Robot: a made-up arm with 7 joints.
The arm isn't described. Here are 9 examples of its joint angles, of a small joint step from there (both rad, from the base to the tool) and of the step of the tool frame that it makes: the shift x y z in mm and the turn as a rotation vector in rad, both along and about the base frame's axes.
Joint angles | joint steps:
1: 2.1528 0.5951 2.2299 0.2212 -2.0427 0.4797 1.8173 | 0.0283 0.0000 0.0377 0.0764 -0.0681 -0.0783 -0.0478
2: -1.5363 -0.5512 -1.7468 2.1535 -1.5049 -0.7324 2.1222 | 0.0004 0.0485 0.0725 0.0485 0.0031 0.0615 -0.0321
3: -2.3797 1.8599 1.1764 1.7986 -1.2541 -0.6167 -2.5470 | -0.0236 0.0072 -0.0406 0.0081 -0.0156 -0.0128 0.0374
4: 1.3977 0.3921 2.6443 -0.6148 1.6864 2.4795 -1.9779 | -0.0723 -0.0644 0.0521 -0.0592 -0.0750 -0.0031 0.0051
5: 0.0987 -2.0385 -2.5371 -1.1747 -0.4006 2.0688 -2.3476 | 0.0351 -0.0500 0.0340 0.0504 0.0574 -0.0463 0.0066
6: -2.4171 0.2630 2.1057 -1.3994 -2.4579 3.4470 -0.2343 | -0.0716 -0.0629 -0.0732 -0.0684 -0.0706 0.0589 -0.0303
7: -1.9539 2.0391 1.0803 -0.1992 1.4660 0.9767 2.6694 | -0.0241 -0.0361 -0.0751 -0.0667 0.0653 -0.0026 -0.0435
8: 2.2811 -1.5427 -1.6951 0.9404 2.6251 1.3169 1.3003 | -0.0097 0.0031 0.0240 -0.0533 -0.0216 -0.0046 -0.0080
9: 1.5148 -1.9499 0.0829 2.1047 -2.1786 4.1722 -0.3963 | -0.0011 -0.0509 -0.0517 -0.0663 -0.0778 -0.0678 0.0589
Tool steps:
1: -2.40 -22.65 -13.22 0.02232 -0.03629 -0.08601
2: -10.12 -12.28 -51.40 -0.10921 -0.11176 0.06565
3: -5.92 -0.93 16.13 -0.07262 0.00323 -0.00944
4: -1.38 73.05 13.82 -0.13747 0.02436 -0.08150
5: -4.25 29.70 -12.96 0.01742 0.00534 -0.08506
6: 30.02 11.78 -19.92 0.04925 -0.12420 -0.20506
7: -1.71 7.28 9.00 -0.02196 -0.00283 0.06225
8: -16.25 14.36 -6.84 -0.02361 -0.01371 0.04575
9: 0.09 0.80 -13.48 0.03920 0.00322 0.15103
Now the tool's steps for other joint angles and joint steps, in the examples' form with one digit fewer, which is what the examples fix.
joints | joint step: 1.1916 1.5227 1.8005 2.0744 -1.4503 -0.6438 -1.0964 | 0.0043 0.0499 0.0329 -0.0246 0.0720 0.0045 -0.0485
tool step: 0.2 -4.8 -23.4 -0.0337 0.0184 -0.0314
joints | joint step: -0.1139 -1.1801 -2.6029 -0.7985 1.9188 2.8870 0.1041 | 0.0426 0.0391 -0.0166 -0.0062 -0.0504 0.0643 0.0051
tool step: -6.3 27.0 21.6 -0.0386 -0.0840 0.0982
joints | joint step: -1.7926 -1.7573 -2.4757 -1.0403 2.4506 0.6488 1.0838 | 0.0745 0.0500 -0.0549 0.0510 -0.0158 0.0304 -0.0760
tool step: 14.5 -50.4 50.5 -0.1244 0.0477 0.1281
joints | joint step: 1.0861 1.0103 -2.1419 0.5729 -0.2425 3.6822 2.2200 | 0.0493 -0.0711 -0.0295 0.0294 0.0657 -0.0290 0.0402
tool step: 43.1 8.0 33.3 -0.0256 0.0239 0.1066
